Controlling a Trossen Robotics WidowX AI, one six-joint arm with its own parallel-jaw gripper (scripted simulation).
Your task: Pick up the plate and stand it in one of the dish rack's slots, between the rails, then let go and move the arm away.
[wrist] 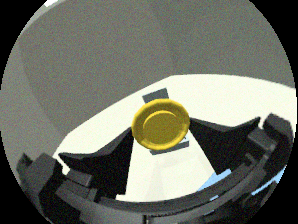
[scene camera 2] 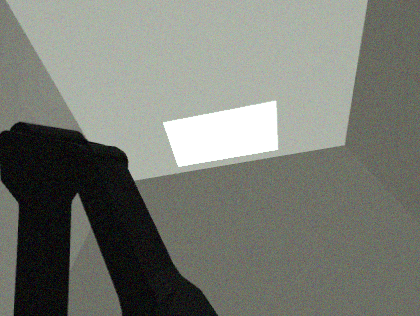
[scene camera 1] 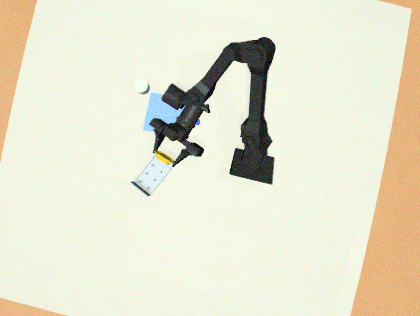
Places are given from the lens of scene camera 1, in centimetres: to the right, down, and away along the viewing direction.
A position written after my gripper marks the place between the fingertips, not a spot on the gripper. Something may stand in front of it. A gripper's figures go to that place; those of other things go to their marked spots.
my gripper (scene camera 1: 163,159): -15, 1, 129
dish rack (scene camera 1: 155,171): -18, 4, 134
light blue mat (scene camera 1: 156,108): -18, -16, 135
